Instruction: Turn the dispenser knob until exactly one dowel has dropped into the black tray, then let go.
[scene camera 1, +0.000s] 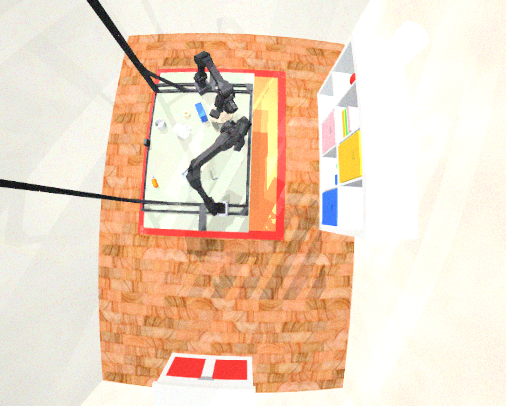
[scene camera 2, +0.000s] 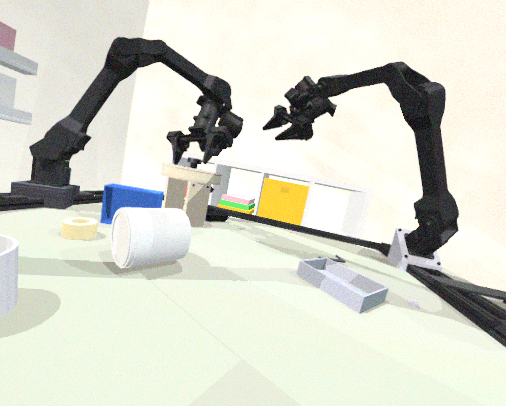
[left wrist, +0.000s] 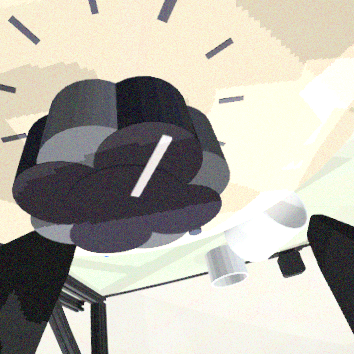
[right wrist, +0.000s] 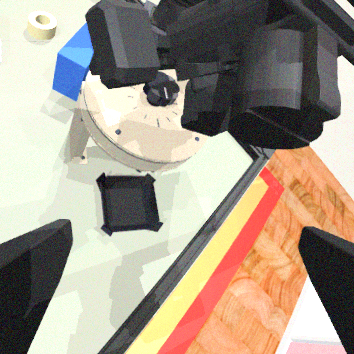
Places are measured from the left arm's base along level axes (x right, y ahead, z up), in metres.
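Pixels of known places: left gripper, between the fingertips: (scene camera 2: 189, 163); right gripper, between the fingertips: (scene camera 2: 268, 134) (right wrist: 188, 234); left arm's base, origin of its link: (scene camera 1: 201, 84) (scene camera 2: 49, 183) (right wrist: 163, 21); right arm's base, origin of its link: (scene camera 1: 222, 208) (scene camera 2: 418, 246).
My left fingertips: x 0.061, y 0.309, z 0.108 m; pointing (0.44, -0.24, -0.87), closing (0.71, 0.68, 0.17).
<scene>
For each thing: its top centre in the pictures, then the offset to it from my left fingertips. "*": a spot on its surface instead.
- wooden dispenser, centre of its top: (left wrist: 121, 119) (right wrist: 153, 99) (scene camera 2: 193, 168) (scene camera 1: 221, 111) dy +0.020, dx -0.045, dz -0.009 m
- black tray, centre of its top: (right wrist: 130, 201) (scene camera 2: 213, 211) dy +0.105, dx -0.073, dz -0.131 m
- blue box, centre of its top: (right wrist: 88, 40) (scene camera 2: 136, 188) (scene camera 1: 200, 109) dy -0.110, dx +0.057, dz -0.075 m
- white cylinder, a spot on its surface: (scene camera 2: 150, 236) * dy -0.070, dx +0.290, dz -0.102 m
- beige ring, centre of its top: (right wrist: 42, 19) (scene camera 2: 80, 221) dy -0.182, dx +0.151, dz -0.130 m
- grey open tray, a spot on its surface: (scene camera 2: 375, 299) * dy +0.234, dx +0.401, dz -0.142 m
- orange tool, centre of its top: (scene camera 1: 153, 180) dy +0.123, dx +0.600, dz -0.125 m
The wooden dispenser (scene camera 2: 192, 174) (right wrist: 140, 135) stands on the table with a black lobed knob (scene camera 2: 194, 163) (left wrist: 110, 190) (right wrist: 161, 90) on its round, tick-marked top. The knob's white line slants in the left wrist view. My left gripper (scene camera 2: 191, 161) (left wrist: 193, 226) is open and empty, low over the dispenser top, its fingers spread to either side of the knob in scene camera 2. My right gripper (scene camera 2: 271, 134) (right wrist: 188, 234) is open and empty in the air, apart from the dispenser. The black tray (right wrist: 130, 202) lies beside the dispenser's foot; no dowel shows in it.
A blue box (scene camera 2: 132, 202) (right wrist: 72, 65) stands close to the dispenser. A white cylinder (scene camera 2: 150, 236) lies on its side, near a beige ring (scene camera 2: 80, 234). A grey open tray (scene camera 2: 375, 299) lies toward the right arm's base. An orange tool (scene camera 1: 154, 182) lies farther off.
</scene>
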